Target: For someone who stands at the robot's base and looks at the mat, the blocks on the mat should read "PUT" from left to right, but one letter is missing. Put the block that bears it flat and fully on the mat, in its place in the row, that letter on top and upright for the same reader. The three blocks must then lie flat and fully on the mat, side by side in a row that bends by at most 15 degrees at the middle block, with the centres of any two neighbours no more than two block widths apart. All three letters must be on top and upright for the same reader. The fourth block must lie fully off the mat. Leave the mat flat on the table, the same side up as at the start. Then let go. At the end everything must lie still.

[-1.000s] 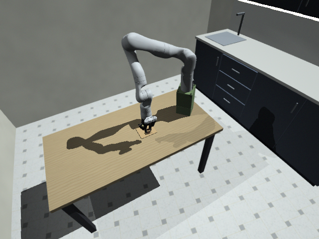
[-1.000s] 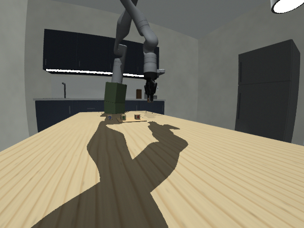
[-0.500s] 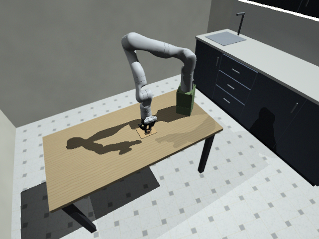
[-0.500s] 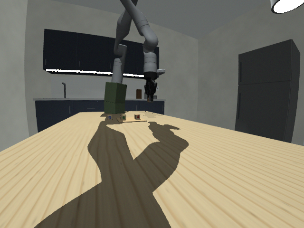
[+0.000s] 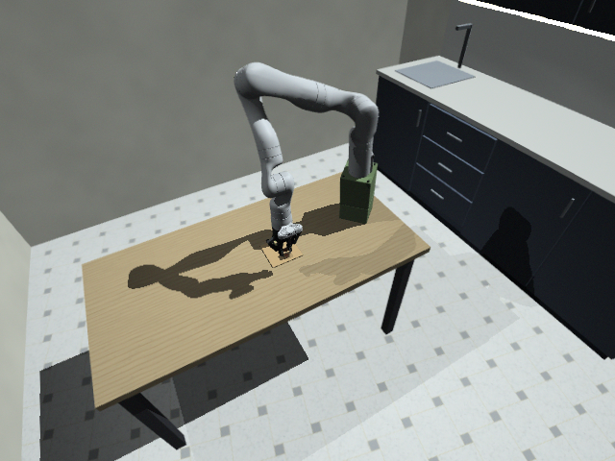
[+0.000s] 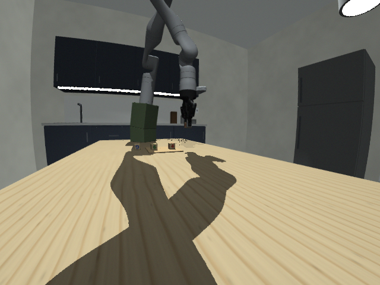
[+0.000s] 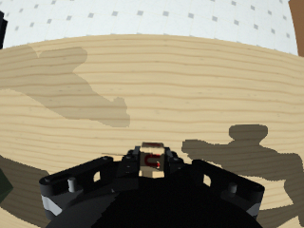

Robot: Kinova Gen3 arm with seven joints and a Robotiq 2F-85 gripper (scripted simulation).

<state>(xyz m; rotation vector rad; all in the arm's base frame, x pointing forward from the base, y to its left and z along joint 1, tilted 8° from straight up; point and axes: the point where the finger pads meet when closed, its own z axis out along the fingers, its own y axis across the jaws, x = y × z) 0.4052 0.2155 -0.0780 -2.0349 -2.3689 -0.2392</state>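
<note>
My hand is 1 cm past the mat, 11 cm to the left of it and 12 cm above it.
</note>
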